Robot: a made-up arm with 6 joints. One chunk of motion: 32 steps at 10 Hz.
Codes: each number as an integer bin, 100 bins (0 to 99) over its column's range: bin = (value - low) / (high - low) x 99, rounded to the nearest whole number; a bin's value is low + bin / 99 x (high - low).
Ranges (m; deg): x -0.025..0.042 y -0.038..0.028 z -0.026..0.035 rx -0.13..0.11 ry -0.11..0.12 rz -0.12..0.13
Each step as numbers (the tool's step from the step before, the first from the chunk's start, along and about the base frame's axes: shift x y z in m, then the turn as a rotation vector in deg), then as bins.
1 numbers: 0.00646 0.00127 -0.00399 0.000 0.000 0.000
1 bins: 46 59 36 54 47 48
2 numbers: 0.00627 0.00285 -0.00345 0.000 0.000 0.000
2 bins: 46 61 37 54 47 48
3 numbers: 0.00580 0.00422 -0.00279 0.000 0.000 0.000
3 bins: 46 63 38 54 47 48
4 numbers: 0.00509 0.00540 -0.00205 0.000 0.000 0.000
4 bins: 44 65 39 54 47 48
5 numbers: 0.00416 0.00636 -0.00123 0.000 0.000 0.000
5 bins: 43 67 40 54 47 48
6 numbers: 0.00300 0.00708 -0.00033 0.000 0.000 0.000
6 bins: 41 68 42 54 47 48
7 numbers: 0.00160 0.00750 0.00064 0.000 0.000 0.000
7 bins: 39 68 43 54 47 48
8 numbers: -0.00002 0.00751 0.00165 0.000 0.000 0.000
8 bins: 37 68 45 54 47 48
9 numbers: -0.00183 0.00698 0.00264 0.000 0.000 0.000
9 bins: 34 67 46 54 47 48
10 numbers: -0.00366 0.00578 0.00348 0.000 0.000 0.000
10 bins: 32 66 48 54 47 48
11 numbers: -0.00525 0.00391 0.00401 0.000 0.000 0.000
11 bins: 29 63 49 54 47 48
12 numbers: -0.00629 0.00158 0.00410 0.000 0.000 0.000
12 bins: 28 59 49 54 47 48
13 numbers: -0.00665 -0.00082 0.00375 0.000 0.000 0.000
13 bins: 27 56 48 54 47 48
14 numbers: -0.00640 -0.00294 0.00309 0.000 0.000 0.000
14 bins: 27 53 47 54 47 48
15 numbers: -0.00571 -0.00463 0.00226 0.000 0.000 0.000
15 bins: 29 50 46 54 47 48
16 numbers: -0.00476 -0.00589 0.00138 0.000 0.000 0.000
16 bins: 30 48 44 54 47 48
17 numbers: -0.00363 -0.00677 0.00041 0.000 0.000 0.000
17 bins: 32 47 43 54 47 48
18 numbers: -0.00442 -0.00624 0.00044 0.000 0.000 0.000
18 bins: 30 48 43 54 47 48
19 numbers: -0.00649 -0.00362 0.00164 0.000 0.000 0.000
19 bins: 27 52 45 54 47 48
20 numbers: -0.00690 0.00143 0.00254 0.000 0.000 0.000
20 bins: 27 59 46 54 47 48
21 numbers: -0.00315 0.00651 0.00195 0.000 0.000 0.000
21 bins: 32 67 45 54 47 48
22 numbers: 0.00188 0.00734 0.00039 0.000 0.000 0.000
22 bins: 40 68 43 54 47 48
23 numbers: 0.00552 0.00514 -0.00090 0.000 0.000 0.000
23 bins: 45 65 41 54 47 48
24 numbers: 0.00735 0.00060 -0.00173 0.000 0.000 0.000
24 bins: 48 58 39 54 47 48
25 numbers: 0.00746 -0.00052 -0.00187 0.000 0.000 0.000
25 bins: 48 56 39 54 47 48
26 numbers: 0.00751 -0.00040 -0.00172 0.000 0.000 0.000
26 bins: 48 56 39 54 47 48
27 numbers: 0.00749 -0.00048 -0.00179 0.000 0.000 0.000
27 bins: 48 56 39 54 47 48
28 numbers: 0.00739 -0.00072 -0.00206 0.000 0.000 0.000
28 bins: 48 56 39 54 47 48
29 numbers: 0.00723 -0.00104 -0.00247 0.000 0.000 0.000
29 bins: 48 55 38 54 47 48
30 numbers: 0.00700 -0.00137 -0.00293 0.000 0.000 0.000
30 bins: 47 55 37 54 47 48
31 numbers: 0.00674 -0.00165 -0.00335 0.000 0.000 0.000
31 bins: 47 55 37 54 47 48
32 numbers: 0.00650 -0.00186 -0.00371 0.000 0.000 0.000
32 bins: 47 54 36 54 47 48
